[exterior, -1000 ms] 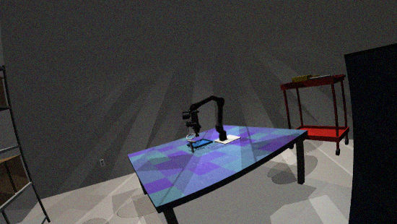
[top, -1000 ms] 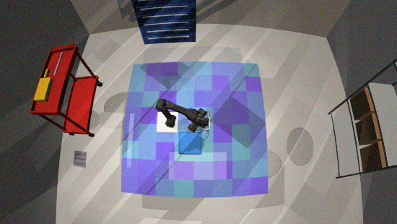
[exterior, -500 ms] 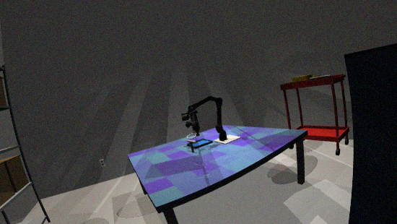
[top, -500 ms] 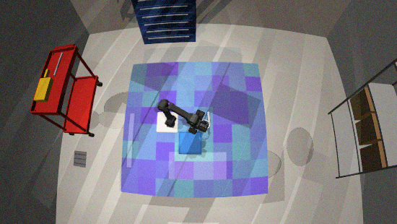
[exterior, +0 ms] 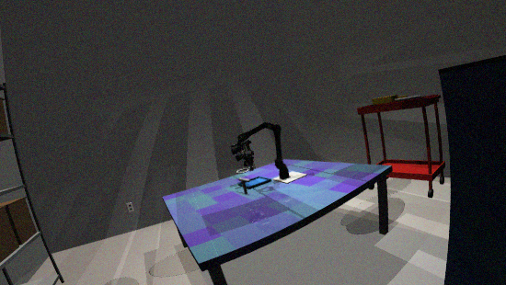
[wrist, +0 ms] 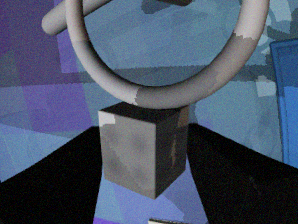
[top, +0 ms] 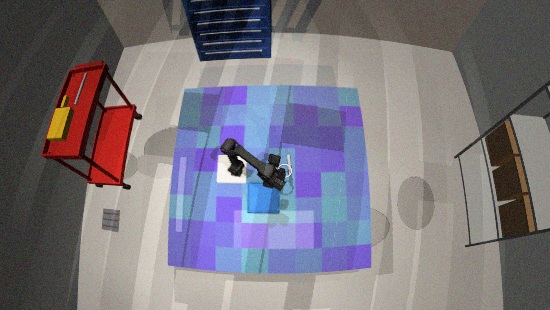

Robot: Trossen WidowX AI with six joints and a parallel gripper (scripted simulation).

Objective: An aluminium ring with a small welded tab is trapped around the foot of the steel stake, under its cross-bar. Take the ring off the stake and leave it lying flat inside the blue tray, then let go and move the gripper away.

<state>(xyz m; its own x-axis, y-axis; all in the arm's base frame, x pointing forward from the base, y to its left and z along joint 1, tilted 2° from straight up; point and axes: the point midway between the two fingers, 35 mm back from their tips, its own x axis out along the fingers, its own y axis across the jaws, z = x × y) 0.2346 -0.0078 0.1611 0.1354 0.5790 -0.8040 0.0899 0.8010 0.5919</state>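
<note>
My gripper tip is now 15 cm to the left of the blue tray, 14 cm above it and 5 cm past it. Round my gripper tip: aluminium ring: 5 cm ahead, 1 cm to the right, 1 cm above.
</note>
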